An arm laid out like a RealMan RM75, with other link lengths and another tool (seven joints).
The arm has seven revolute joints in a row. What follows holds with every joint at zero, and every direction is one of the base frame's.
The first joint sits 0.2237 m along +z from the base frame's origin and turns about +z.
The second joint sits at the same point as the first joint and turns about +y.
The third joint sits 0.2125 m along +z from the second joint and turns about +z.
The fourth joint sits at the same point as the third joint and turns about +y.
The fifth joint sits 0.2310 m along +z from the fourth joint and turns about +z.
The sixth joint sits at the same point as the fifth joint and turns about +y.
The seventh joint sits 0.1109 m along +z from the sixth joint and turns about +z.
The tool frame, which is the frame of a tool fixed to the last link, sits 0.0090 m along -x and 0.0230 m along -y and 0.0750 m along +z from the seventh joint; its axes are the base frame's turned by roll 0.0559, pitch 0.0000 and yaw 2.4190 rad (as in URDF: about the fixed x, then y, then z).
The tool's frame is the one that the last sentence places.
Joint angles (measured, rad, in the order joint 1, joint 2, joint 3, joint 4, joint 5, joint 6, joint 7), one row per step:
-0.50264 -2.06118 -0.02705 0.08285 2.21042 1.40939 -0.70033
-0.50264 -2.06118 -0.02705 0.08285 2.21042 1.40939 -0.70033
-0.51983 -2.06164 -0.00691 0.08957 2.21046 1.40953 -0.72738
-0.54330 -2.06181 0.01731 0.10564 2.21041 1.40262 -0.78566
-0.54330 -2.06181 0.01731 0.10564 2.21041 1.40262 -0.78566
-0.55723 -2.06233 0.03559 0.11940 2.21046 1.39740 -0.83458
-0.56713 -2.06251 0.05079 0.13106 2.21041 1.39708 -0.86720
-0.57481 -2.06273 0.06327 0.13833 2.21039 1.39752 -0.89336
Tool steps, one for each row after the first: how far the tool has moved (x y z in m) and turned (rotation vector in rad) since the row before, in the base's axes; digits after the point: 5 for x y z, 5 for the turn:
0.00000 0.00000 0.00000 0.00000 0.00000 0.00000
0.00496 0.00317 -0.00195 -0.02495 -0.00378 -0.01066
0.00401 0.00552 -0.00108 -0.03711 -0.00823 0.00573
0.00000 0.00000 0.00000 0.00000 0.00000 0.00000
0.00164 0.00321 -0.00059 -0.02904 -0.00738 0.01163
0.00155 0.00219 0.00004 -0.02006 -0.00307 0.00362
0.00167 0.00137 -0.00047 -0.01745 -0.00430 0.00276

